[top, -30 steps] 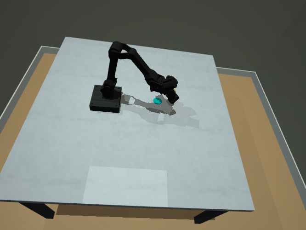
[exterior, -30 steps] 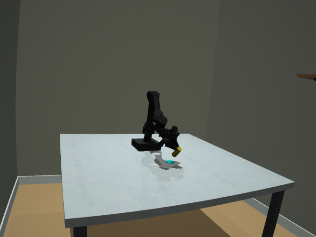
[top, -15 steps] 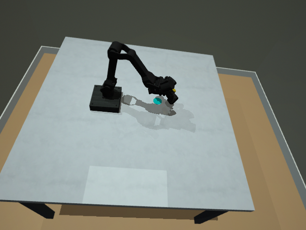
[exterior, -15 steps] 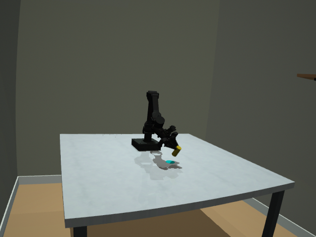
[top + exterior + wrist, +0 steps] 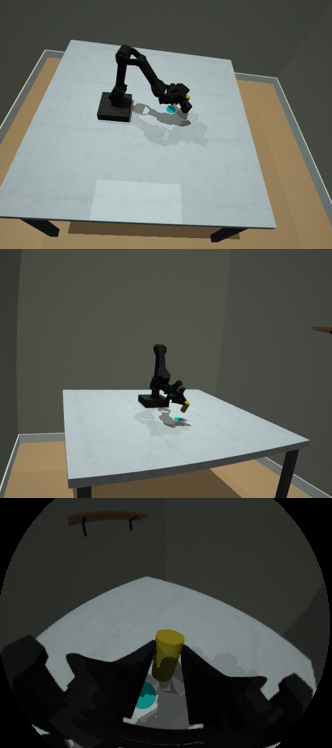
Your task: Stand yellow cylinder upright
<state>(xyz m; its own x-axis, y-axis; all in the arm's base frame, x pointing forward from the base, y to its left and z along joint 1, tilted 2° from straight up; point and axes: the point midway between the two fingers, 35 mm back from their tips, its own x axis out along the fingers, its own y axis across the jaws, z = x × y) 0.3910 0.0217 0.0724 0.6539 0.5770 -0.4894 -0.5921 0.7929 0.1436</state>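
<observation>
Right now my gripper tip is 80 mm past the cyan circle and 120 mm above it. From my gripper tip the other things lie so: yellow tall cylinder: 10 mm behind, 20 mm below.
</observation>
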